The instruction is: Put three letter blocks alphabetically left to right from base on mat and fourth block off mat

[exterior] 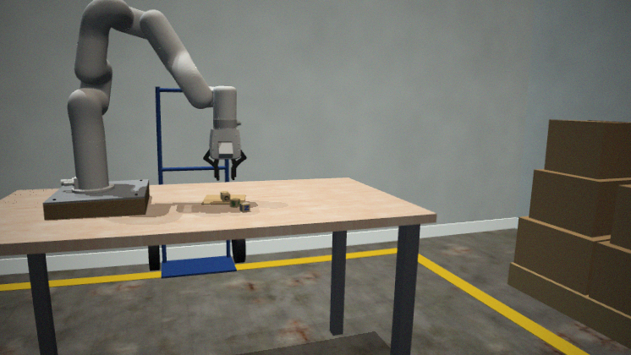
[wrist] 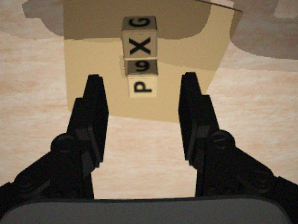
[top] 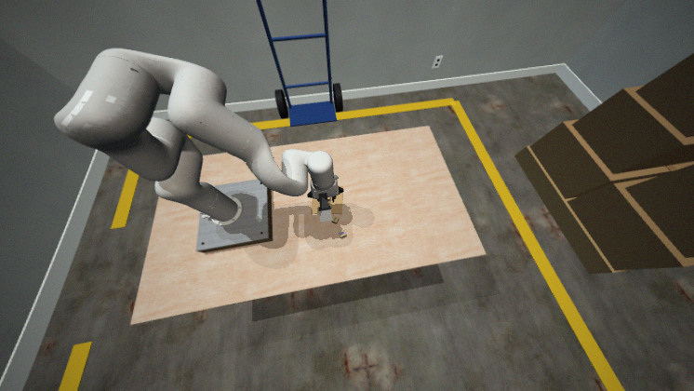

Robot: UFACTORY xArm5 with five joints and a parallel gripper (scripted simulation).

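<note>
Right now my hand is 8 cm above the block. Round my hand: tan mat: 9 cm below, 4 cm to the left.
</note>
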